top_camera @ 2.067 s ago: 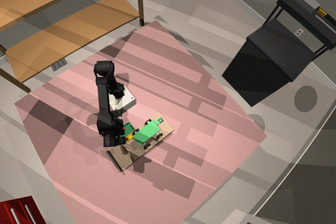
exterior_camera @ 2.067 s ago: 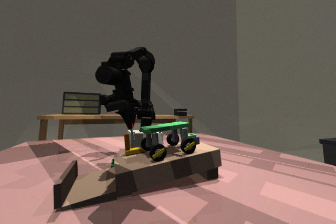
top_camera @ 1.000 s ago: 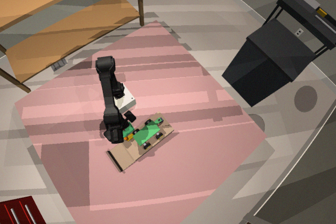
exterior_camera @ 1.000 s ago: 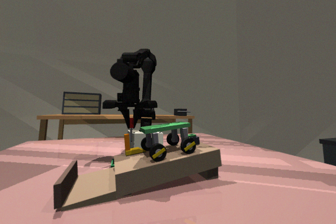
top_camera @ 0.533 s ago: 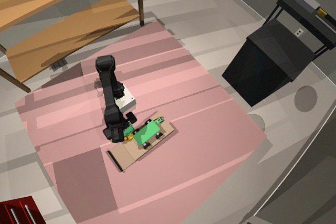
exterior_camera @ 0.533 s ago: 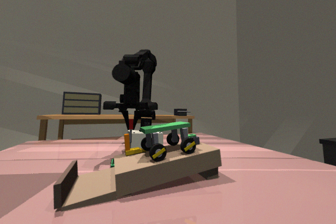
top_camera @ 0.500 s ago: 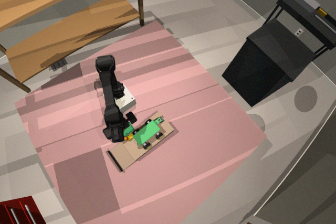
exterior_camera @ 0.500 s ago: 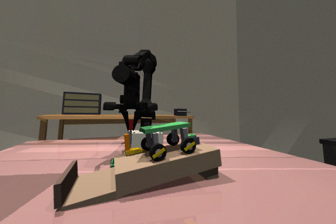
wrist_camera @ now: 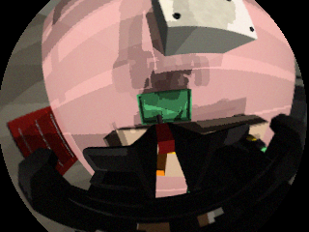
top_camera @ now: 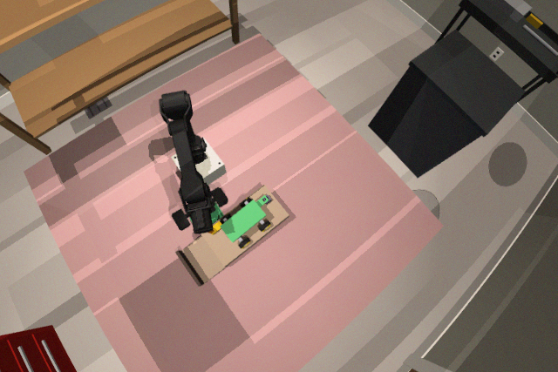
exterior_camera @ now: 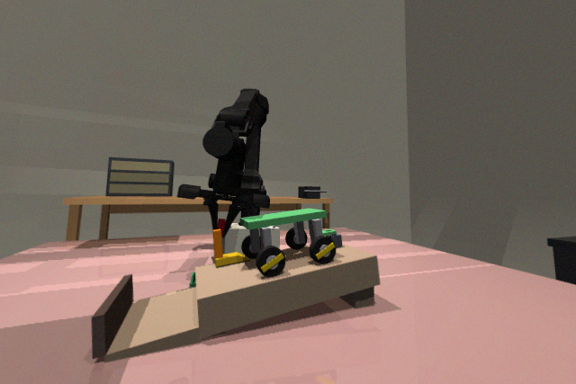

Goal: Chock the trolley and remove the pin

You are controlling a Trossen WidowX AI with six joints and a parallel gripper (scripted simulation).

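Now: the green tray 110 mm below my gripper tip and 10 mm to the left of it. The rest, counted from my gripper tip: yellow chock 60 mm ahead, 20 mm to the left, 20 mm below; then green-decked trolley 120 mm to the left, 100 mm ahead, 10 mm above; then red-headed stop pin right at my gripper tip.
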